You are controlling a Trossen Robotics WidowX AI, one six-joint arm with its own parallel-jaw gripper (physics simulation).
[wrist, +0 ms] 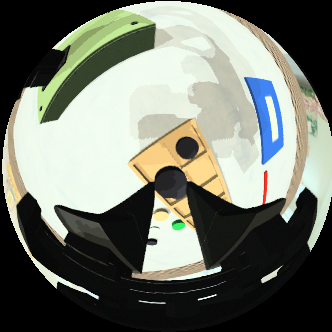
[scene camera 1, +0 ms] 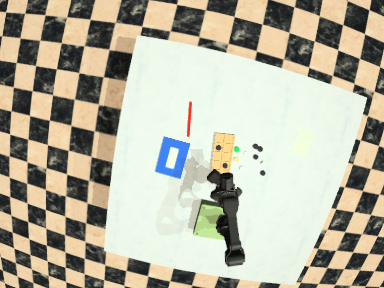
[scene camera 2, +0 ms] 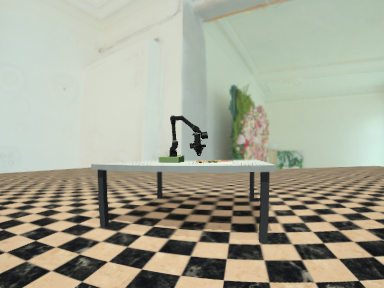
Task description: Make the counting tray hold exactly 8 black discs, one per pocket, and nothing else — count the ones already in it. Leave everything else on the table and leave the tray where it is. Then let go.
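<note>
The tan counting tray (scene camera 1: 231,145) (wrist: 155,156) lies on the table. Black discs (scene camera 1: 218,147) (scene camera 1: 225,165) sit in its pockets in scene camera 1, where the arm covers its near end. A black disc (wrist: 187,147) sits in a near-end pocket in the wrist view. My gripper (scene camera 2: 199,154) (wrist: 170,185) is shut on another black disc (wrist: 170,179), held above the tray's near part and hiding pockets behind it. Several loose black discs (scene camera 1: 255,157) (wrist: 151,242) lie right of the tray in scene camera 1.
A green disc (scene camera 1: 236,149) (wrist: 178,225) and a yellow disc (scene camera 1: 236,159) (wrist: 161,215) lie close beside the tray. A blue frame (scene camera 1: 161,156) (wrist: 260,115) and a red bar (scene camera 1: 189,119) (wrist: 265,187) lie on its other side. The green base block (scene camera 1: 205,225) (wrist: 100,45) carries the arm.
</note>
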